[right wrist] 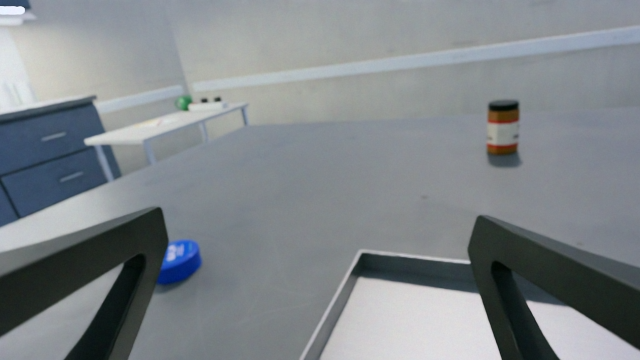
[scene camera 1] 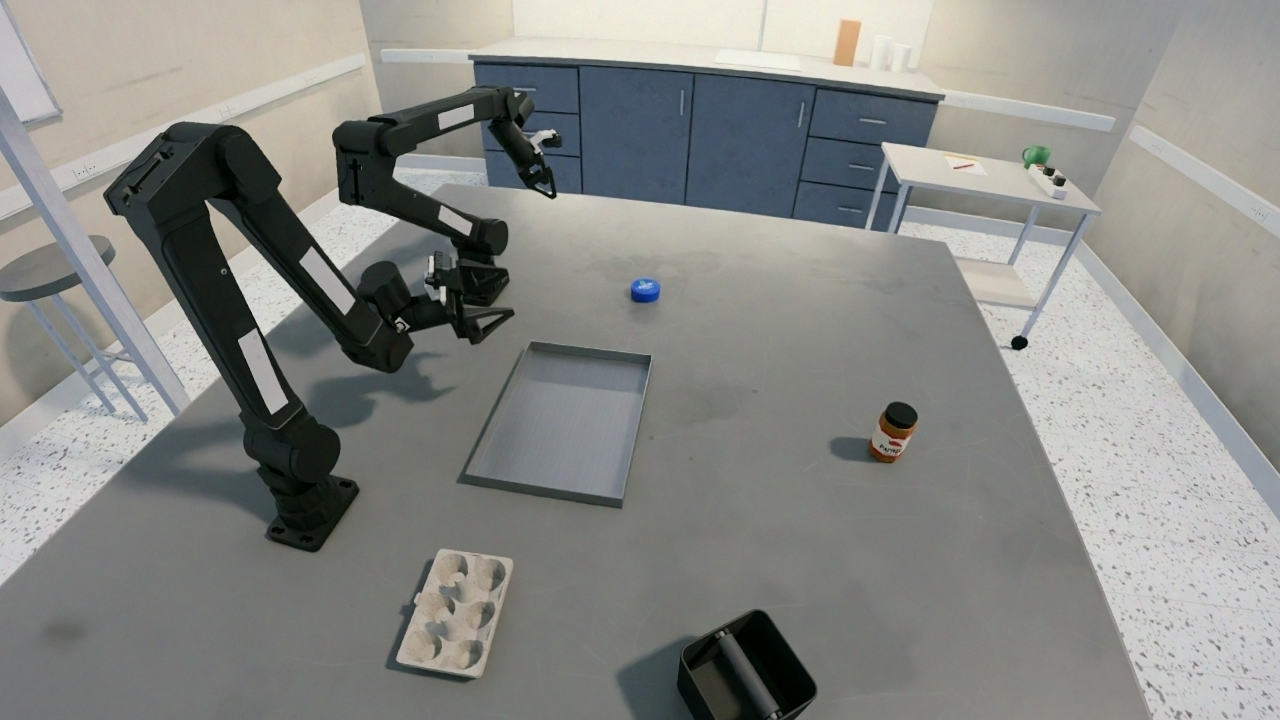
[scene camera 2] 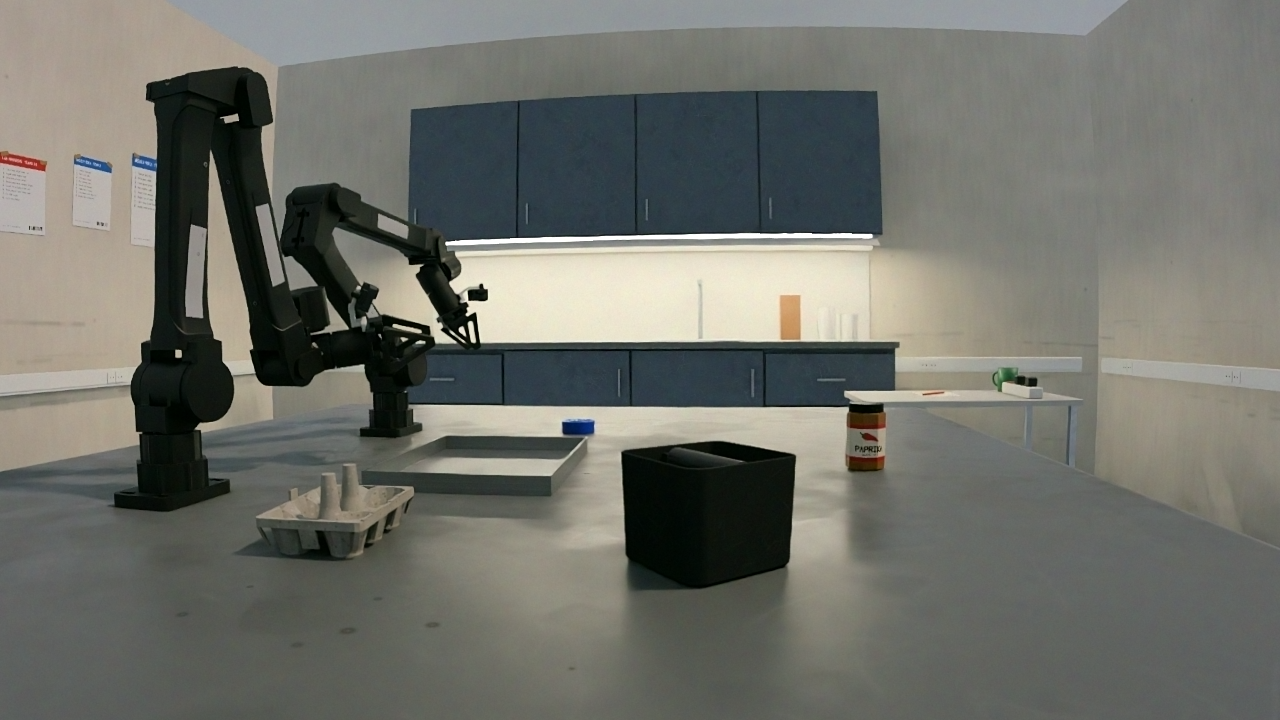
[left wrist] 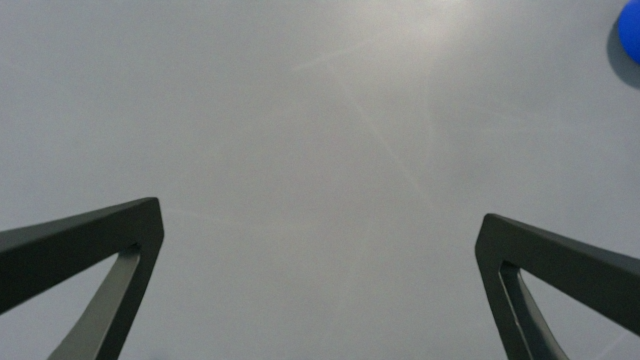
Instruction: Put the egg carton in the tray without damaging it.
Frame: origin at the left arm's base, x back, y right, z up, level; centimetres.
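Seen in the pictures: left gripper, fingertip midpoint: [scene camera 1: 551, 190] [scene camera 2: 474, 348] [left wrist: 322, 223]; right gripper, fingertip midpoint: [right wrist: 319, 228] [scene camera 1: 510, 290] [scene camera 2: 432, 335]; left arm's base, origin of the base link: [scene camera 1: 483, 290] [scene camera 2: 391, 433]; right arm's base, origin of the base link: [scene camera 1: 316, 512] [scene camera 2: 174, 498].
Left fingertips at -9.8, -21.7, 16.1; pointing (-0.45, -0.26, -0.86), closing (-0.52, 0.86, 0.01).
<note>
Pixels of each thing's top centre, then the offset from my left fingertips to it, as dx, dy, dz.
- beige egg carton, middle of its top: [scene camera 2: 338, 469] [scene camera 1: 451, 595] -19.6, +92.1, -9.5
- grey tray, middle of its top: [scene camera 2: 488, 452] [scene camera 1: 569, 408] -22.0, +55.0, -13.6
- blue lid, middle of its top: [right wrist: 171, 252] [scene camera 2: 578, 419] [scene camera 1: 645, 285] -26.4, +14.4, -13.6
- paprika jar, middle of its top: [scene camera 2: 866, 402] [scene camera 1: 902, 412] [right wrist: 503, 102] -75.2, +50.0, -6.8
- black bin, middle of its top: [scene camera 2: 707, 453] [scene camera 1: 748, 671] -54.1, +93.7, -6.8
The beige egg carton [scene camera 1: 458, 612] [scene camera 2: 334, 521] lies open on the table, cups facing up, near the front left in both scene views. The grey tray [scene camera 1: 556, 492] [scene camera 2: 501, 484] [right wrist: 342, 291] lies flat and empty behind it and to the right. My right gripper [scene camera 1: 494, 325] [right wrist: 319, 228] is open and empty, in the air near the tray's back left corner. My left gripper [scene camera 1: 547, 189] [scene camera 2: 470, 342] [left wrist: 322, 223] is open and empty, high over the far left part of the table. The carton does not show in either wrist view.
A blue lid [scene camera 1: 644, 290] [scene camera 2: 578, 427] [left wrist: 631, 31] [right wrist: 181, 262] lies behind the tray. A paprika jar [scene camera 1: 892, 433] [scene camera 2: 865, 437] [right wrist: 502, 127] stands at the right. A black bin [scene camera 1: 792, 660] [scene camera 2: 707, 519] with a dark bar in it stands front centre, right of the carton.
</note>
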